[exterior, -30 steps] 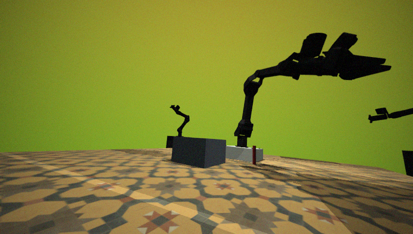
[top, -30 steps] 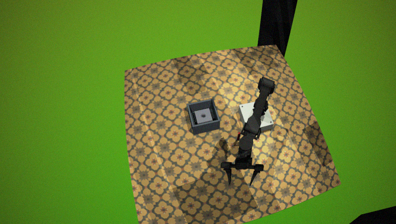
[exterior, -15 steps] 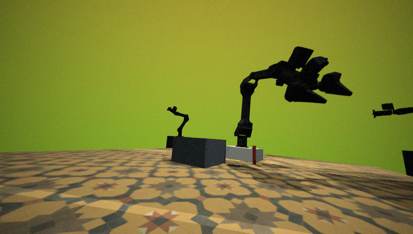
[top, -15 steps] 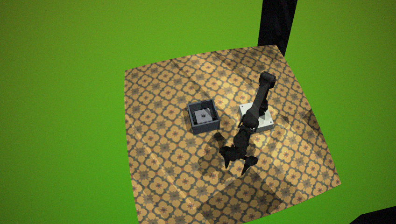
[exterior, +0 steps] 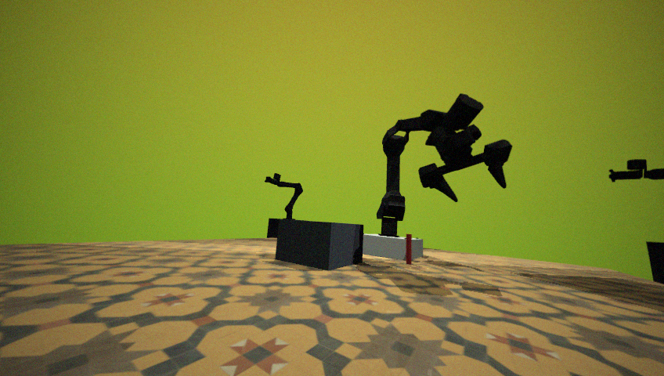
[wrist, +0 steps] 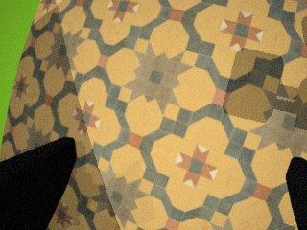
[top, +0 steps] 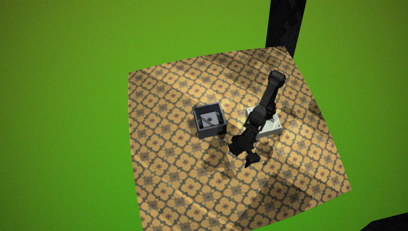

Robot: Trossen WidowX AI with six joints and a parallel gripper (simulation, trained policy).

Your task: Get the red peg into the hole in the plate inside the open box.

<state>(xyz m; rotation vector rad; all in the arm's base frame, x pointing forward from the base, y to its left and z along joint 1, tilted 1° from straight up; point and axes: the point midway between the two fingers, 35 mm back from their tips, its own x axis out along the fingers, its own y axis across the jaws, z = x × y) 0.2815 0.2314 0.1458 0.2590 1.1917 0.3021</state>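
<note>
My gripper tip is now 15 cm to the left of the red peg, 14 cm above it and 11 cm past it. From my gripper tip the other things lie so: grey plate 35 cm to the right, 13 cm below, 4 cm ahead; then dark box 35 cm to the right, 15 cm below, 4 cm ahead.
</note>
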